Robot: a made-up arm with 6 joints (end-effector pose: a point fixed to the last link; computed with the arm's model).
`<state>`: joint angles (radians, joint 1 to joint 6).
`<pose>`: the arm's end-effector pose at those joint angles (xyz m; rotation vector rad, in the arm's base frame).
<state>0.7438 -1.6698 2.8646 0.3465 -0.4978 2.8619</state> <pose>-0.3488 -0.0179 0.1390 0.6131 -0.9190 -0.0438</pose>
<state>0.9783 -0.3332 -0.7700 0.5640 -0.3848 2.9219</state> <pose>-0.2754 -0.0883 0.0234 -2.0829 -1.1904 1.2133</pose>
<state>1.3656 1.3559 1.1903 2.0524 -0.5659 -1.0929</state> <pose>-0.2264 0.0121 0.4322 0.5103 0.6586 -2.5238</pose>
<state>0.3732 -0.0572 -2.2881 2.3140 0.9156 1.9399</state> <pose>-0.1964 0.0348 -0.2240 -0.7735 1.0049 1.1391</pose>
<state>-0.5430 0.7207 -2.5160 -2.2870 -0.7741 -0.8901</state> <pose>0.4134 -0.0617 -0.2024 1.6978 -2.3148 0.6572</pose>
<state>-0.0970 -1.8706 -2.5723 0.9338 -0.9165 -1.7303</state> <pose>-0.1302 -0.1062 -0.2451 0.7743 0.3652 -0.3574</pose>
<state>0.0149 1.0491 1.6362 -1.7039 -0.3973 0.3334</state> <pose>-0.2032 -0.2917 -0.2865 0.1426 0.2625 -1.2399</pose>
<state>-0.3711 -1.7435 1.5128 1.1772 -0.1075 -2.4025</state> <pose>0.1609 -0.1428 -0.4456 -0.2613 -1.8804 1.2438</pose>
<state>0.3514 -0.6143 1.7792 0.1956 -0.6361 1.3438</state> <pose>-0.2475 0.0896 0.0012 -1.4718 -1.9548 0.0674</pose>
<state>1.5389 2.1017 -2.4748 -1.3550 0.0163 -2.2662</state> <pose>-0.3351 -0.0968 0.2642 -0.4997 -0.8232 -0.3124</pose>
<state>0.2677 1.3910 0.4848 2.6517 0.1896 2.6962</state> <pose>-0.2659 -0.0816 -0.0436 0.4419 -1.4285 0.2597</pose>
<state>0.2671 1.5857 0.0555 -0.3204 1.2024 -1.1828</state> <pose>0.0275 -0.2350 -0.1361 0.9653 -2.6319 -1.1776</pose>
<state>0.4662 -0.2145 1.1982 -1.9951 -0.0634 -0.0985</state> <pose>-0.2960 -0.1520 0.1488 -1.3620 0.4595 -0.8929</pose>
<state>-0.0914 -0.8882 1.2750 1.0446 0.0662 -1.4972</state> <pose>0.0303 -0.0004 -0.3986 1.0860 -1.4651 0.2184</pose>
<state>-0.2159 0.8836 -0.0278 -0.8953 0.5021 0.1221</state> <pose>0.1393 -0.1756 -0.0285 -2.1497 1.7534 -0.6702</pose>
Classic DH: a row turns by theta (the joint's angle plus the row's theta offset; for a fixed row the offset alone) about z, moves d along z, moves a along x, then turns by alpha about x. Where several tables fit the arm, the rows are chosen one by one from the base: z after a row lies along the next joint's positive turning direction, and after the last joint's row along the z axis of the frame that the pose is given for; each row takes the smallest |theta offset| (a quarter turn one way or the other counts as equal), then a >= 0, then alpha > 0; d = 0 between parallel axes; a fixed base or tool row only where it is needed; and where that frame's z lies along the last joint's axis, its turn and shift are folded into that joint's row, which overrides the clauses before.
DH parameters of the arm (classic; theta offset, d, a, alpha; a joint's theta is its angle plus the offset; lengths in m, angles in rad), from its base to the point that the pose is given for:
base (fixed): -0.0606 0.1969 0.2 -1.5378
joint 1: -1.5688 -0.1085 -0.4335 -1.5103
joint 2: -1.1384 -0.2423 0.0483 -1.1341
joint 3: 1.2234 0.0441 0.0277 2.0676
joint 4: 1.0238 0.0534 0.0195 1.6405
joint 5: 1.442 -0.1655 0.033 1.5708
joint 6: 0.6859 -0.0844 -0.0163 -2.6825
tool (fixed): -3.0905 -0.0662 0 0

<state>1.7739 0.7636 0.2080 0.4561 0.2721 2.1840</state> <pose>-0.0976 -0.0105 0.4028 -1.3878 -0.6793 0.9188</pose>
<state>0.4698 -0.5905 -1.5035 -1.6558 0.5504 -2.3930</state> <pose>-0.0476 0.0302 -0.1241 -0.4276 1.5216 -2.0617</pose>
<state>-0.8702 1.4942 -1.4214 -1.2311 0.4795 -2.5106</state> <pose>0.4450 -0.2208 -0.1076 0.8327 2.0390 0.6480</pose>
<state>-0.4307 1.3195 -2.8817 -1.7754 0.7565 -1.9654</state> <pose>0.3346 -0.1630 -0.2982 0.0068 -2.3108 1.4316</pose>
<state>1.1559 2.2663 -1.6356 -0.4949 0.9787 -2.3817</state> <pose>-0.3374 -0.0965 0.0895 -0.2526 -0.8921 -0.4538</pose>
